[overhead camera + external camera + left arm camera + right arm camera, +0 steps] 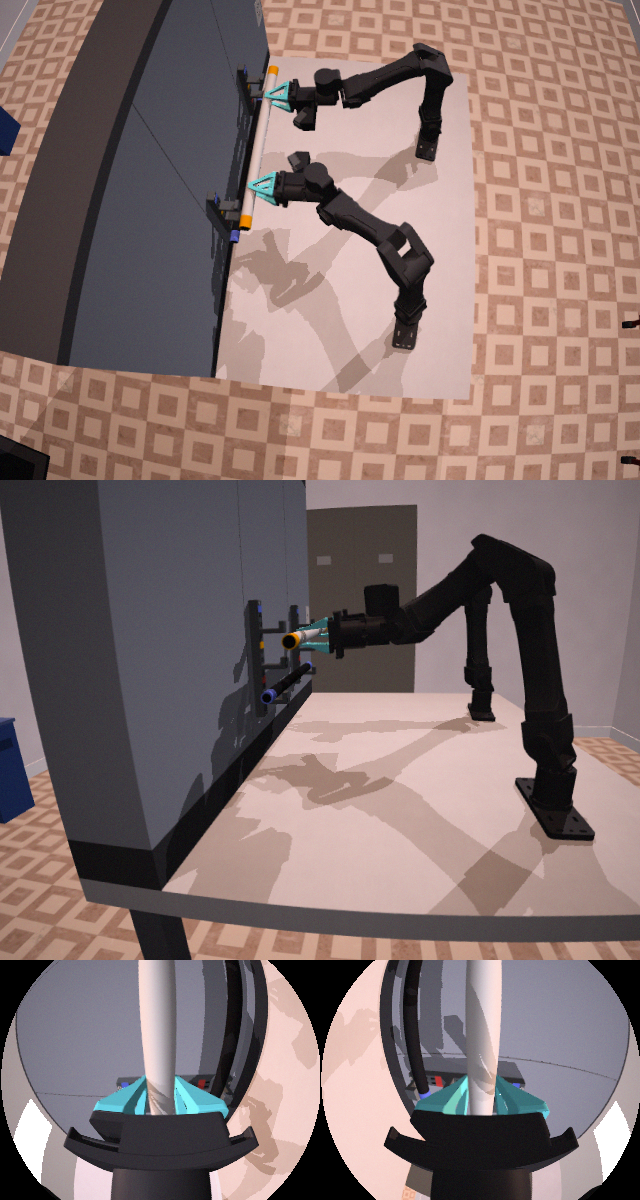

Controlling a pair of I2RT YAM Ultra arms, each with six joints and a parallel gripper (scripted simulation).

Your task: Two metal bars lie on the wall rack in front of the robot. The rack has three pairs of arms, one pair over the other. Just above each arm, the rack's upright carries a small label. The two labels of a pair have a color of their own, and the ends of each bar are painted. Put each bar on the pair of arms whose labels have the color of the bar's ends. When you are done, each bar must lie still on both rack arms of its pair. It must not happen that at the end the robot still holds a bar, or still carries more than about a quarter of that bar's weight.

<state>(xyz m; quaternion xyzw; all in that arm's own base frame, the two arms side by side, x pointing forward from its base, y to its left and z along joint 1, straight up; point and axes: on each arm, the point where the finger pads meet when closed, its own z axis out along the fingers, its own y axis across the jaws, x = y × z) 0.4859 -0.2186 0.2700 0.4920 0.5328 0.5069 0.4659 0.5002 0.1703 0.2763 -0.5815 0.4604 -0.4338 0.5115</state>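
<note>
My right gripper is now 10 mm past the pale metal bar and 140 mm to the right of it. From my right hand the other things lie so: dark metal bar 40 mm ahead, 160 mm to the left, 120 mm below; then tall grey wall panel 140 mm ahead, 210 mm to the left, 150 mm above.
Right now the pale metal bar is 140 mm to the right of my left hand and 20 mm ahead of it. Also, from my left hand: dark metal bar 130 mm to the right, 110 mm below, 60 mm ahead; tall grey wall panel 160 mm ahead, 160 mm above, 80 mm to the right.
</note>
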